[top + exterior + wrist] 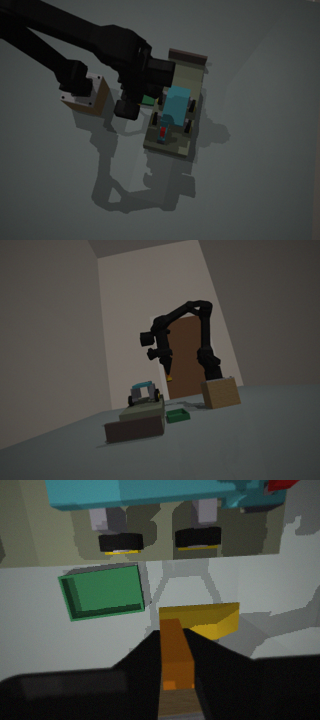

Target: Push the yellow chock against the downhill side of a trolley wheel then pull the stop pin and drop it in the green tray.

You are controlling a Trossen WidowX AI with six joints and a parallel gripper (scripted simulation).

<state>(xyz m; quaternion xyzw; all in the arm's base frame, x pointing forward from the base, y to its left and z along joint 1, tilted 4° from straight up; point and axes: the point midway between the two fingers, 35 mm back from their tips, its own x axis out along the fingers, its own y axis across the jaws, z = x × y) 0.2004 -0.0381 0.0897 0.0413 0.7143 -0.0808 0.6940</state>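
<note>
Now: gripper tip 11 cm to the left of the red-headed stop pin, 8 cm short of it and 4 cm above it. Also, from my gripper tip: olive ramp 13 cm below, 12 cm ahead, 1 cm to the right; blue trolley 12 cm ahead, 6 cm below, 2 cm to the right; yellow chock 2 cm to the right, 1 cm below.
</note>
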